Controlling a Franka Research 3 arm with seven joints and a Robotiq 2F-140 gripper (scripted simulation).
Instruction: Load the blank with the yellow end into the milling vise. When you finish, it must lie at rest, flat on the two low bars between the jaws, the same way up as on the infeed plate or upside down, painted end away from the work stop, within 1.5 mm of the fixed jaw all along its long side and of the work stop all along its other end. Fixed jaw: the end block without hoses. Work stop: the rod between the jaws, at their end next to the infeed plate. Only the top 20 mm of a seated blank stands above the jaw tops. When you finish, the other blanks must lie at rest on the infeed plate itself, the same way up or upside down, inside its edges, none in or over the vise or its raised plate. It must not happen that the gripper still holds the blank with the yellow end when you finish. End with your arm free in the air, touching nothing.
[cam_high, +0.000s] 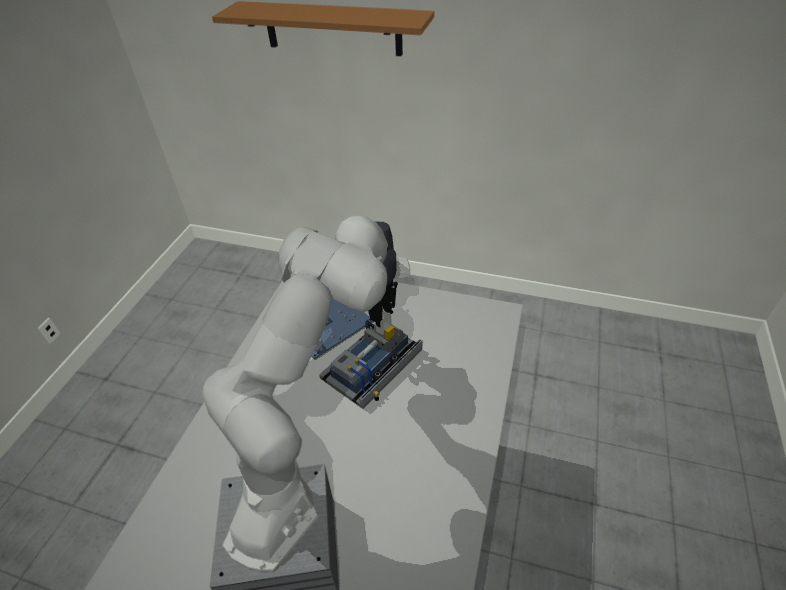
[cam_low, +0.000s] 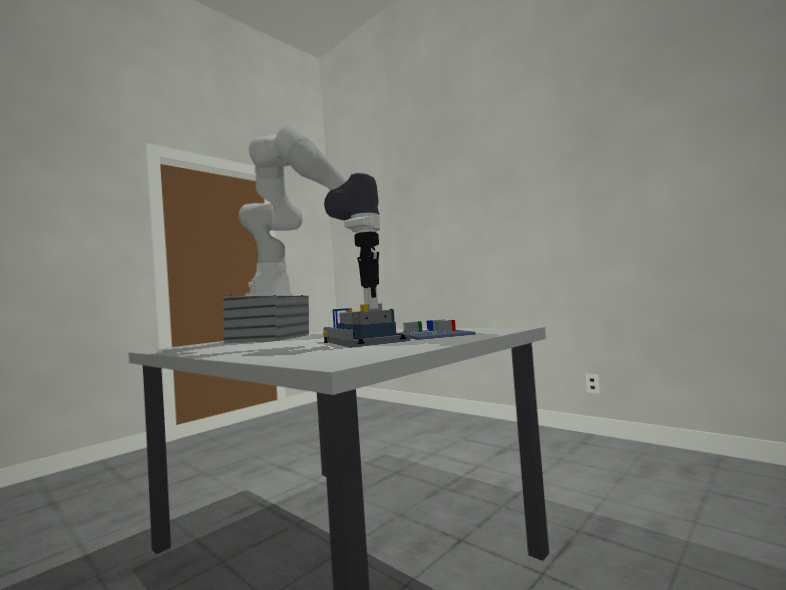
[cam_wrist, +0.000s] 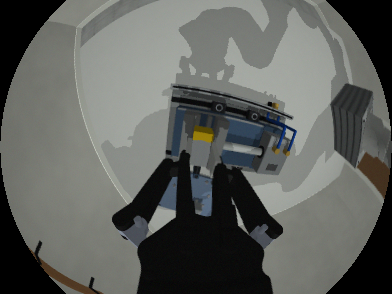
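My hand is 40 mm above the yellow-ended blank. Round my hand: milling vise (100 mm below, 70 mm behind, 20 mm to the left); green-ended blank (230 mm to the left, 110 mm below, 80 mm behind); work stop rod (50 mm to the left, 50 mm below, 10 mm ahead).
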